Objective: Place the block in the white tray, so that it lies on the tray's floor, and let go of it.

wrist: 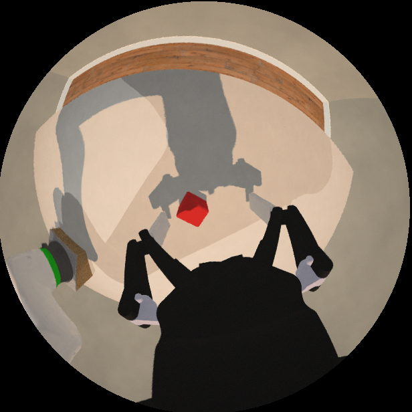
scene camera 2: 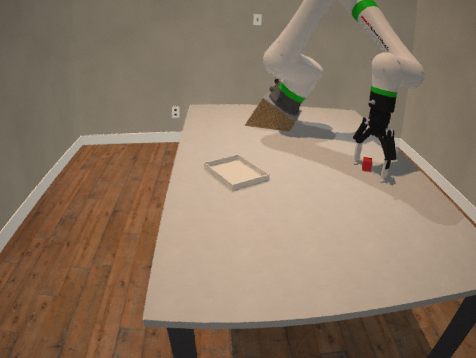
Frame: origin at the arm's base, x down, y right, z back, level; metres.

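Seen in the pictures: gripper, fingertip midpoint: [scene camera 2: 369, 168]; arm's base, link origin: [scene camera 2: 283, 104].
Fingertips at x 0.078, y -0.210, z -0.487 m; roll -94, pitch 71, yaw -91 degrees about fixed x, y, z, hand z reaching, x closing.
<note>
Pixels of each thing's top centre, then the offset from my fingertips to it. Level surfaces: height alone.
- red block, top centre: [scene camera 2: 368, 159] dz +0.026, dx -0.024, dy -0.002 m
- white tray, top centre: [scene camera 2: 235, 168] dz +0.007, dx -0.003, dy +0.461 m
- table, surface height: dx +0.016 m
The red block [scene camera 2: 367, 164] [wrist: 193, 210] sits on the table at the right in the scene view, in the arm's shadow. My gripper [scene camera 2: 370, 171] [wrist: 208, 209] is wide open and low over the table, with a fingertip on either side of the block and nothing held. In the wrist view the block is turned at an angle and lies closer to the left fingertip than to the right one. The white tray [scene camera 2: 251, 183] stands on the table left of the block in the scene view, and its floor shows no block. The tray does not show in the wrist view.
The arm's base stands on a brown wedge-shaped mount [scene camera 2: 271, 116] [wrist: 76, 257] at the back of the table [scene camera 2: 250, 250] [wrist: 125, 130]. The table's right edge runs behind the gripper in the scene view. Walls stand beyond the table.
</note>
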